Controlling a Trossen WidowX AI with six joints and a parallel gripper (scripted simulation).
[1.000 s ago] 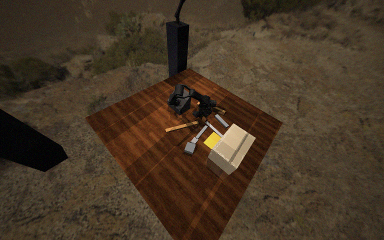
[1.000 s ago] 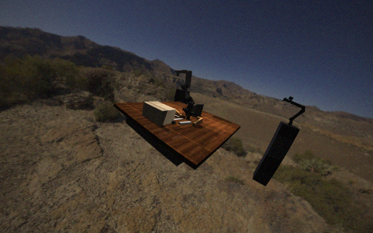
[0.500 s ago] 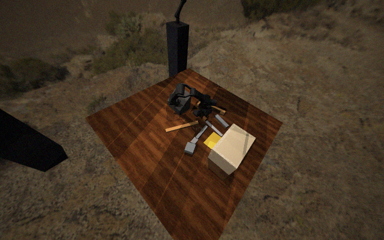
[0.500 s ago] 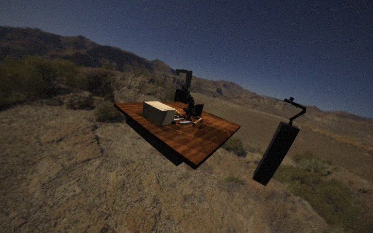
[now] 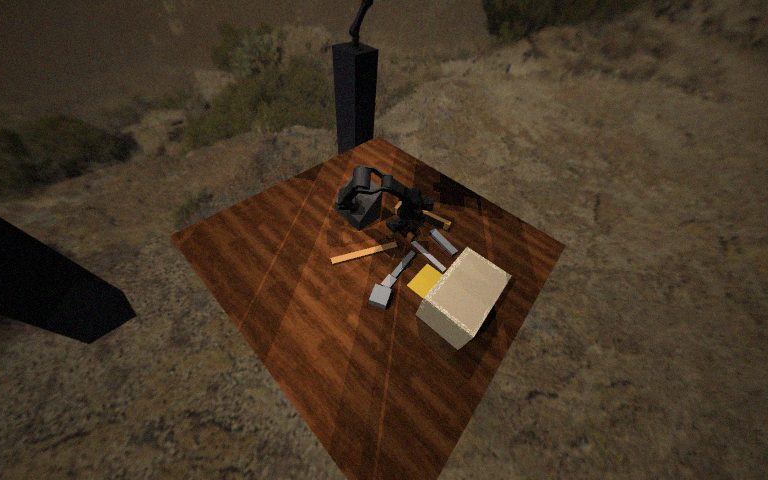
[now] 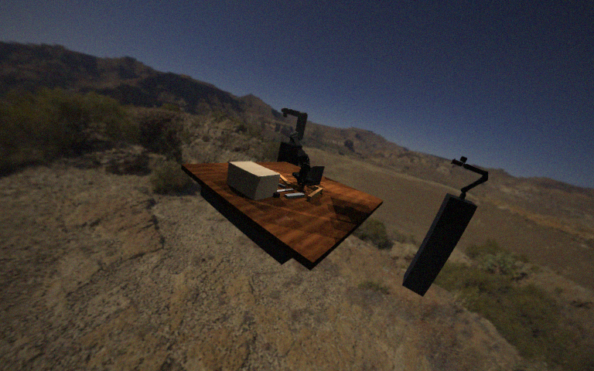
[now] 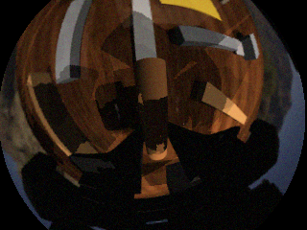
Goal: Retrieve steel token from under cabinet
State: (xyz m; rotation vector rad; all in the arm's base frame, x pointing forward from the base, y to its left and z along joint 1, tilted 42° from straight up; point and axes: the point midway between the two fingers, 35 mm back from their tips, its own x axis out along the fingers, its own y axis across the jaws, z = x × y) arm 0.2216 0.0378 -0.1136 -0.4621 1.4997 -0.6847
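Right now my gripper tip is 18 cm short of the grey bar and 9 cm to the right of it. The rest, counted from my gripper tip: wooden stick 22 cm to the right, 3 cm behind; then grey block 33 cm to the right, 16 cm ahead, 1 cm above; then grey scraper 20 cm to the right, 13 cm ahead.
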